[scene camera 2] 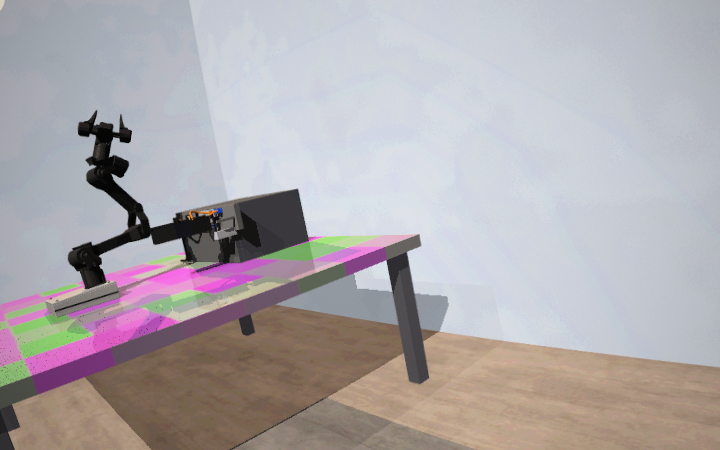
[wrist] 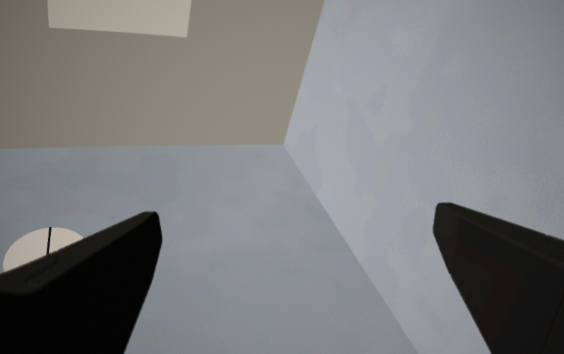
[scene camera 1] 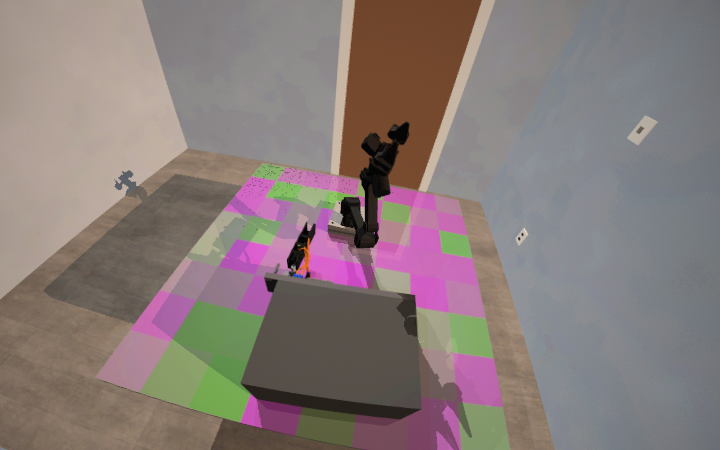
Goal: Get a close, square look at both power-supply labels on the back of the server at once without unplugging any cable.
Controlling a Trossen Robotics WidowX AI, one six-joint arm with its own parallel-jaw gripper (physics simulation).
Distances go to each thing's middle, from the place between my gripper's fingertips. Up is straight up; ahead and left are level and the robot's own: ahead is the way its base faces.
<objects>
I see my gripper 9 cm short of the black bracket (scene camera 2: 161,234), 27 cm to the left of it and 45 cm above it.
</objects>
